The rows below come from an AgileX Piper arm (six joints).
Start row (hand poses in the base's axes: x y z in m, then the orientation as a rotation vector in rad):
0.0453, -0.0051, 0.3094, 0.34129, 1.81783, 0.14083
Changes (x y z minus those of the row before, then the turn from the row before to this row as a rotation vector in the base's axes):
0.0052, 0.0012, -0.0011, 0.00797, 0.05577, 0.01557
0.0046, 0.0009, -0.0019, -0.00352, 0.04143, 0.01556
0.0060, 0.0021, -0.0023, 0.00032, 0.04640, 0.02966
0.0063, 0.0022, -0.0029, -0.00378, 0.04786, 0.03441
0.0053, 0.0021, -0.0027, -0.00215, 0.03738, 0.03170
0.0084, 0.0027, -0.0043, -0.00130, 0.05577, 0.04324
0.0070, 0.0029, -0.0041, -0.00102, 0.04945, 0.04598
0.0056, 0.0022, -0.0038, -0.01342, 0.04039, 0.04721
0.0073, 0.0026, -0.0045, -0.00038, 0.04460, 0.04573
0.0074, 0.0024, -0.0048, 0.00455, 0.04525, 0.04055
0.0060, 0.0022, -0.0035, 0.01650, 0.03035, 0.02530
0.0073, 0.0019, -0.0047, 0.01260, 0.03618, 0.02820
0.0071, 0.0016, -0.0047, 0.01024, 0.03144, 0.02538
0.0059, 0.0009, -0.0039, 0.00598, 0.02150, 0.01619
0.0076, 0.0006, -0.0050, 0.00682, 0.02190, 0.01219
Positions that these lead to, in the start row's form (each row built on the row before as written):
0.0505, -0.0039, 0.3083, 0.33970, 1.87581, 0.15076
0.0551, -0.0030, 0.3064, 0.32809, 1.91981, 0.15196
0.0611, -0.0009, 0.3041, 0.30582, 1.97120, 0.16556
0.0674, 0.0013, 0.3012, 0.27579, 2.02476, 0.17811
0.0727, 0.0034, 0.2985, 0.24742, 2.06712, 0.19185
0.0811, 0.0061, 0.2942, 0.20951, 2.12909, 0.21208
0.0881, 0.0090, 0.2901, 0.16686, 2.18457, 0.23490
0.0937, 0.0112, 0.2863, 0.11348, 2.23150, 0.24531
0.1010, 0.0138, 0.2818, 0.06837, 2.28035, 0.26962
0.1084, 0.0162, 0.2770, 0.03089, 2.32810, 0.29721
0.1144, 0.0184, 0.2735, 0.01417, 2.35767, 0.33075
0.1217, 0.0203, 0.2688, -0.00716, 2.39347, 0.36187
0.1288, 0.0219, 0.2641, -0.02739, 2.42445, 0.38880
0.1347, 0.0228, 0.2602, -0.04043, 2.44558, 0.40561
0.1423, 0.0234, 0.2552, -0.04825, 2.46653, 0.42185

